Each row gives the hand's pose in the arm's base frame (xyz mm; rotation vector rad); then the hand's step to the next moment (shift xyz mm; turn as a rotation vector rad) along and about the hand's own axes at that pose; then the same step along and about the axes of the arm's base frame.
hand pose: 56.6 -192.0 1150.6 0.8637 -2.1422 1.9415
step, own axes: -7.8 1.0 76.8 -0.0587 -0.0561 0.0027
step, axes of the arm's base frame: 27.4 -70.1 -17.3 0.0766 0.0159 0.0219
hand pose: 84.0 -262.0 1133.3 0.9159 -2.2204 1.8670
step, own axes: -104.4 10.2 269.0 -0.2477 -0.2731 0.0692
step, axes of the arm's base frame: 159.6 -208.3 -120.4 0.3585 0.0111 0.1098
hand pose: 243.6 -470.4 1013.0 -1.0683 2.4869 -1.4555
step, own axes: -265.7 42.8 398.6 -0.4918 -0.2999 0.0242
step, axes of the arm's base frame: 331.4 -124.5 -325.5 0.5400 0.1812 0.0889
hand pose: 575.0 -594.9 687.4 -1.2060 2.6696 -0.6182
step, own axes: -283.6 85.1 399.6 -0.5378 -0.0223 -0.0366
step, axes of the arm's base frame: 249.3 139.0 -407.3 0.3628 0.3986 0.0242
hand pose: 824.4 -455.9 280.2 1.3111 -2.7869 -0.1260
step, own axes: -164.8 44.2 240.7 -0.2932 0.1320 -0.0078
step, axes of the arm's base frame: 49.9 166.8 -238.2 0.0863 0.3095 0.0154
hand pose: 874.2 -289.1 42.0 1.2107 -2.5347 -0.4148
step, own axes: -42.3 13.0 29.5 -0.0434 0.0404 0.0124
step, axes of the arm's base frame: 4.8 44.9 -28.1 -0.0071 0.0601 -0.0021
